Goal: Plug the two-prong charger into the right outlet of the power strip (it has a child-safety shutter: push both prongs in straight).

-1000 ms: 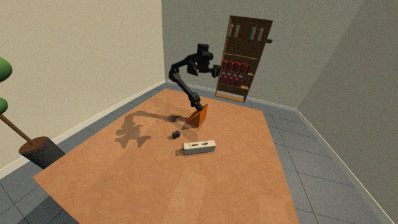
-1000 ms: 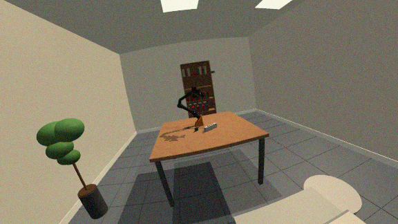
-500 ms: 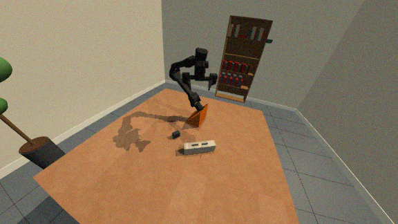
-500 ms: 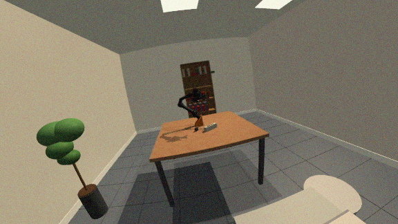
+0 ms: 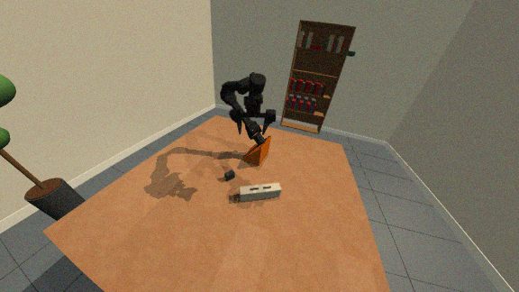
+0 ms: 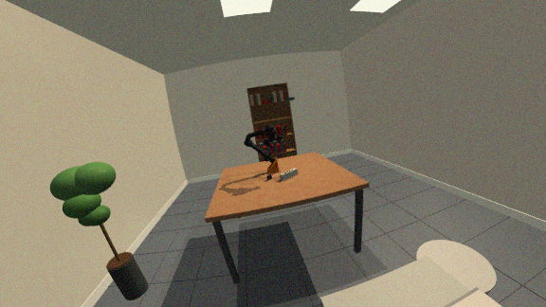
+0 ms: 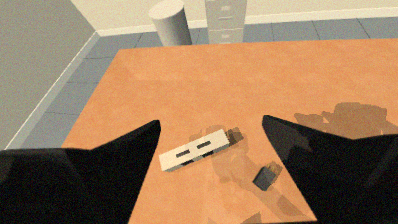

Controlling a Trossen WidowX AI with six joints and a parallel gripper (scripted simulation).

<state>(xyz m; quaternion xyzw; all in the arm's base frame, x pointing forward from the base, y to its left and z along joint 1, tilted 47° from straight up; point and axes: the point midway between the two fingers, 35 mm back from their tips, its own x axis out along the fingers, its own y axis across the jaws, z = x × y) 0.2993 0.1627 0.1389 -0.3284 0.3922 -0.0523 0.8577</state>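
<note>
Right now the black two-prong charger is 30 cm below my gripper tip, 12 cm to the right of it and 1 cm behind it.
</note>
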